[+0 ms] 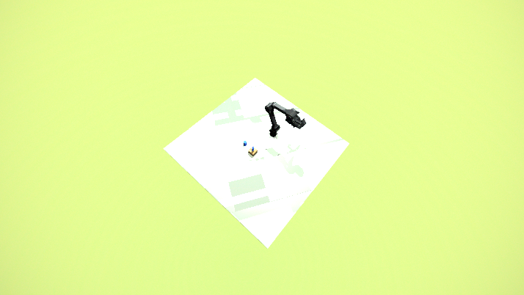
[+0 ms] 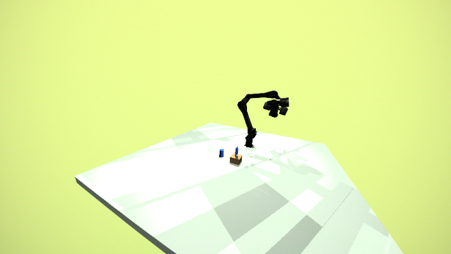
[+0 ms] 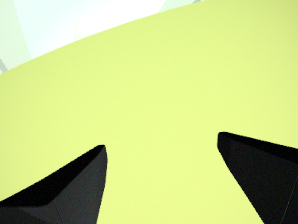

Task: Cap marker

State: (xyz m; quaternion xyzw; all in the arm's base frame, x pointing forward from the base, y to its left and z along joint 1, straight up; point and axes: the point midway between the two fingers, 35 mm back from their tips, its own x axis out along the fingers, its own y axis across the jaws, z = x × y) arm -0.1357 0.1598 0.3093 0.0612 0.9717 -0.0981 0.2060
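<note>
The blue cap is 46 cm ahead of my gripper tip, 28 cm to the right of it and 27 cm below it. Round my gripper tip: blue marker: 47 cm ahead, 17 cm to the right, 21 cm below; then brown holder block: 47 cm ahead, 17 cm to the right, 28 cm below.
</note>
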